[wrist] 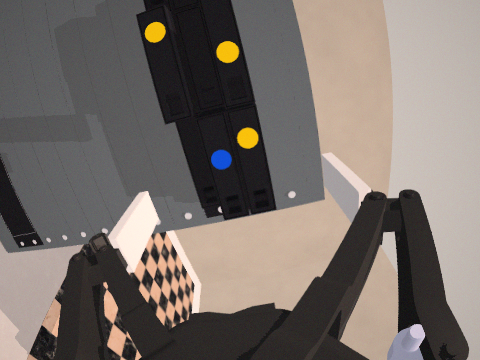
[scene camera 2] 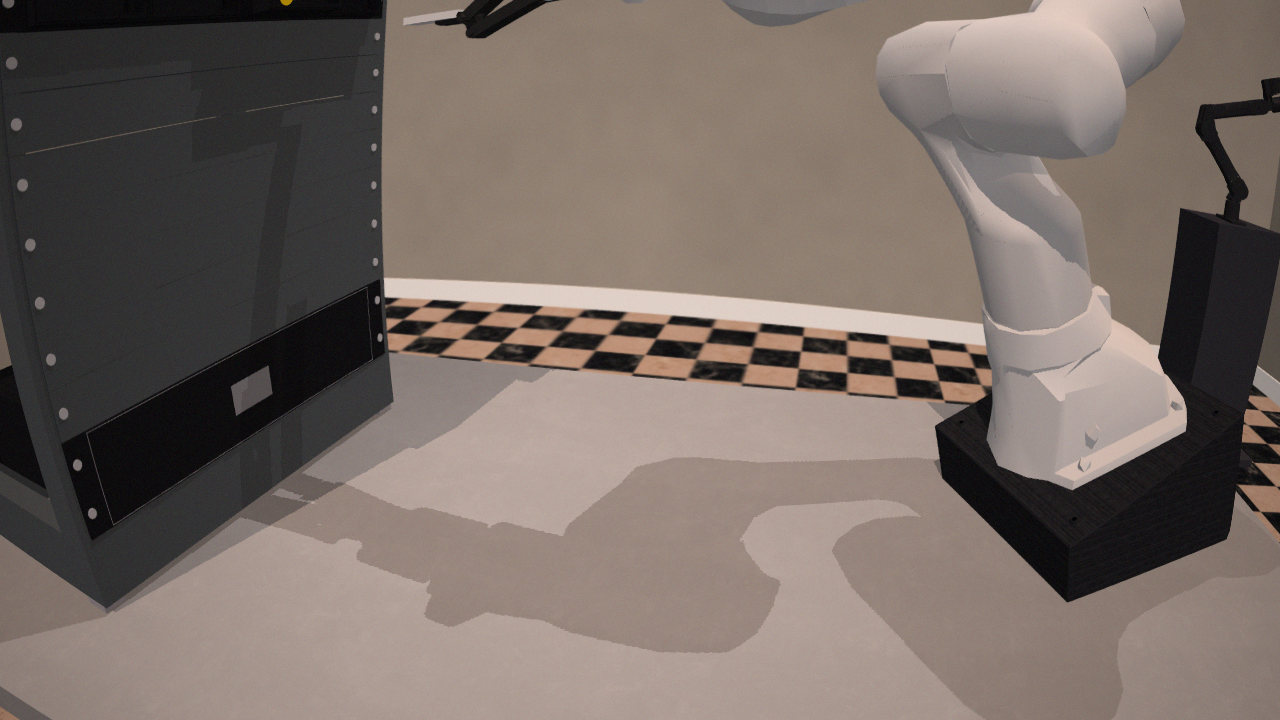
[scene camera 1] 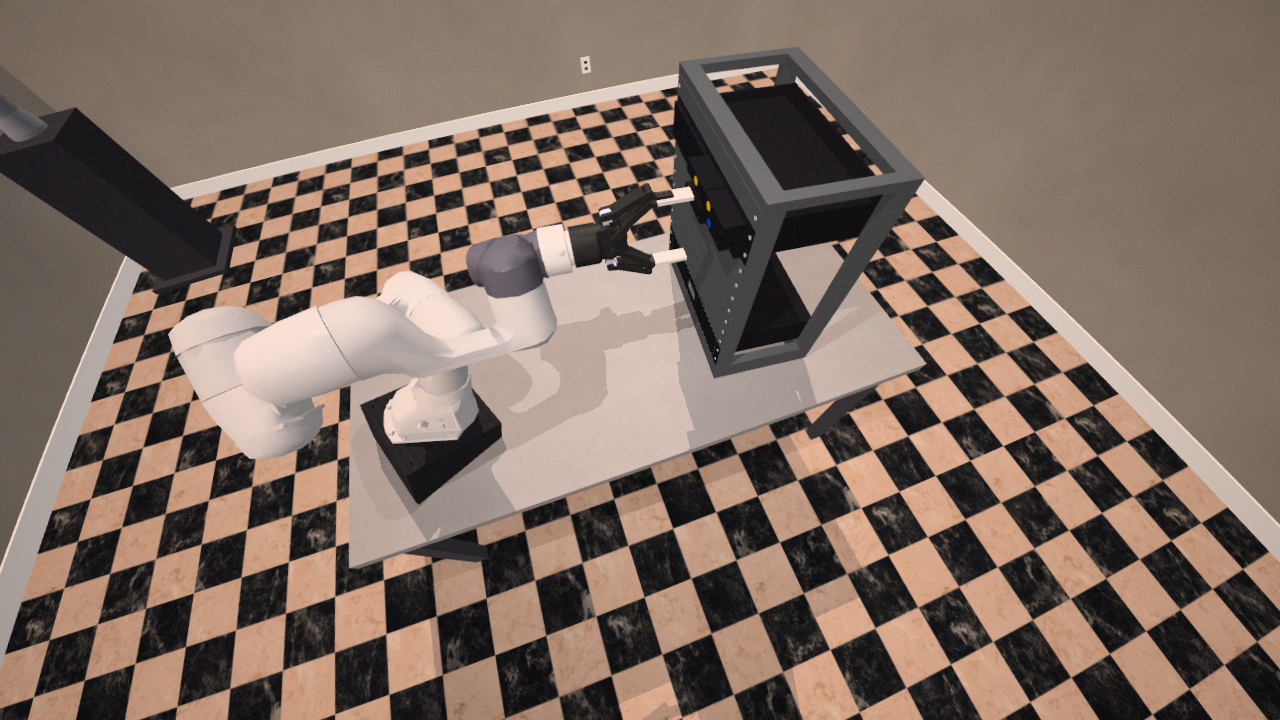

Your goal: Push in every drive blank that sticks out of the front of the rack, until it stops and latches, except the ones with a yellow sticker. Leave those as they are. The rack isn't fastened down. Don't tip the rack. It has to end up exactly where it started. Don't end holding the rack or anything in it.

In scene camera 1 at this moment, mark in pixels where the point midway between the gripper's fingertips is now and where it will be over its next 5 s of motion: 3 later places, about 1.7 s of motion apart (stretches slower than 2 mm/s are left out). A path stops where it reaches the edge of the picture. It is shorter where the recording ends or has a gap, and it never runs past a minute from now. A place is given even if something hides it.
My gripper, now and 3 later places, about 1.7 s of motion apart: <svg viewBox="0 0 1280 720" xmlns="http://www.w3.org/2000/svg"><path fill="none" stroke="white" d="M687 226L704 227L713 226L722 224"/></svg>
